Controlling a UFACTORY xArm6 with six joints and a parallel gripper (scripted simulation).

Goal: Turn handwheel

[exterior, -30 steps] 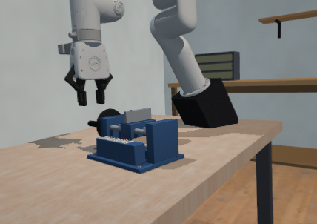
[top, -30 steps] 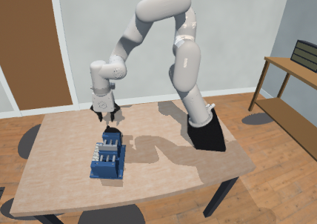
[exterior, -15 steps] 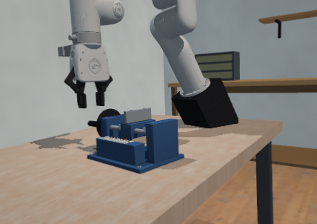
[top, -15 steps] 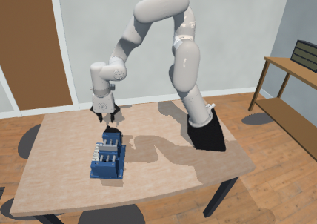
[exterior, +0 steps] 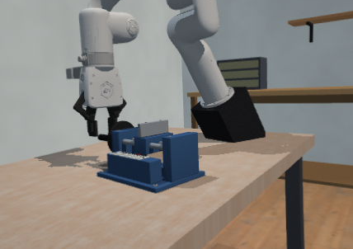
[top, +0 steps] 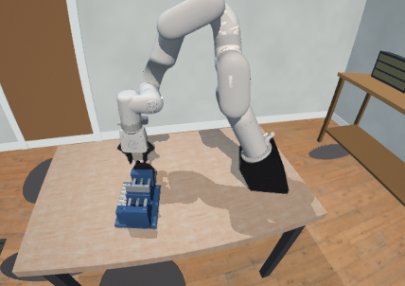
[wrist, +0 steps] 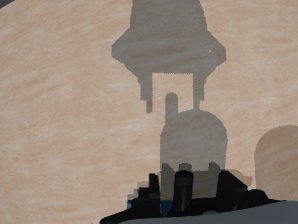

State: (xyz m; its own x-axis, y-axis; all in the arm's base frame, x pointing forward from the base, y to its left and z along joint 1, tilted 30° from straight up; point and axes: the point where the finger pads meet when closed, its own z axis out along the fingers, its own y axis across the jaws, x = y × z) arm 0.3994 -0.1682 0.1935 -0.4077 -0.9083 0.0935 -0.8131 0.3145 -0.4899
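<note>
Now: the black handwheel 30 mm below my hand, 20 mm to the left of it and 10 mm ahead of it. Round my hand: grey stop block (150 mm to the left, 60 mm ahead, 10 mm below).
</note>
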